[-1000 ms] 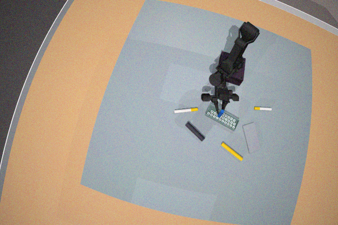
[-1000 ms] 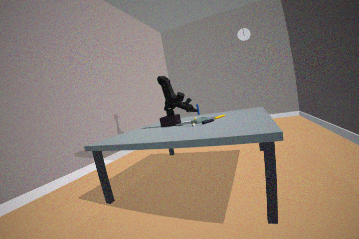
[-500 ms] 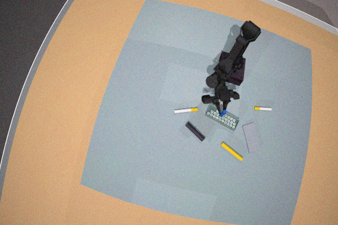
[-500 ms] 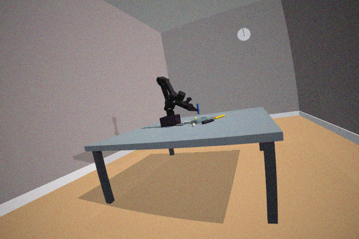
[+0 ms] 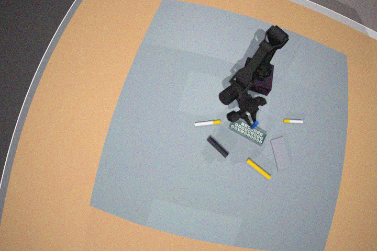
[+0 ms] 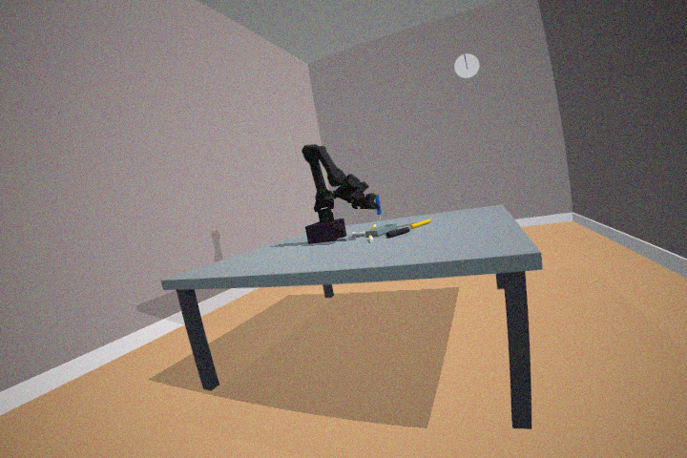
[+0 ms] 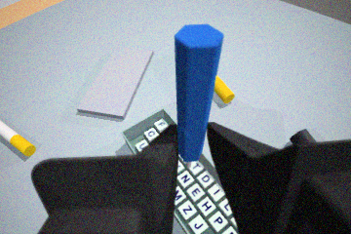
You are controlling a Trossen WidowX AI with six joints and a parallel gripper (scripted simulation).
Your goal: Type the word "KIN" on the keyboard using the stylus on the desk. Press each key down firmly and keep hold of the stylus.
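Right now the white cylinder is 110 mm below my gripper tip, 110 mm behind it and 20 mm to the left of it. Also, from my gripper tip: dark rod (140 mm to the right, 110 mm below, 90 mm ahead); then blue stylus (20 mm below); then yellow rod (180 mm ahead, 110 mm below, 70 mm to the left).
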